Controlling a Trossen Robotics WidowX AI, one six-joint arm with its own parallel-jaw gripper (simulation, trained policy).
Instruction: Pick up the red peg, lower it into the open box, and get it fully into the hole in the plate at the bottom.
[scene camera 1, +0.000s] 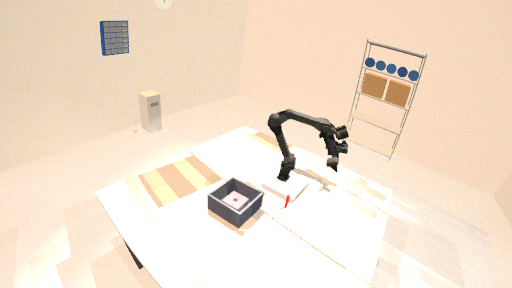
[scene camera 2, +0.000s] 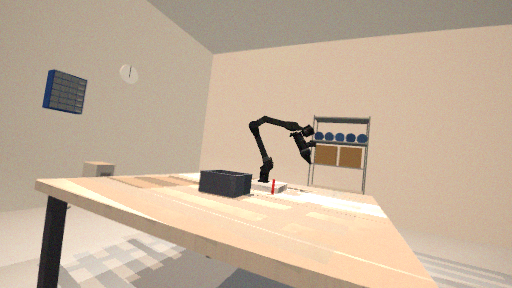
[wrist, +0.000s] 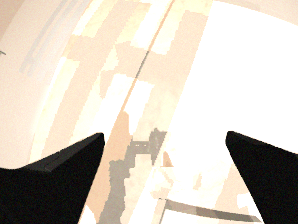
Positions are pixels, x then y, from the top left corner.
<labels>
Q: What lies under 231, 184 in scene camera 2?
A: A dark grey box.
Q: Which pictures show the dark grey box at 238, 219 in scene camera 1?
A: Scene camera 1 and scene camera 2 only.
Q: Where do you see the gripper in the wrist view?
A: At 167, 138
</labels>
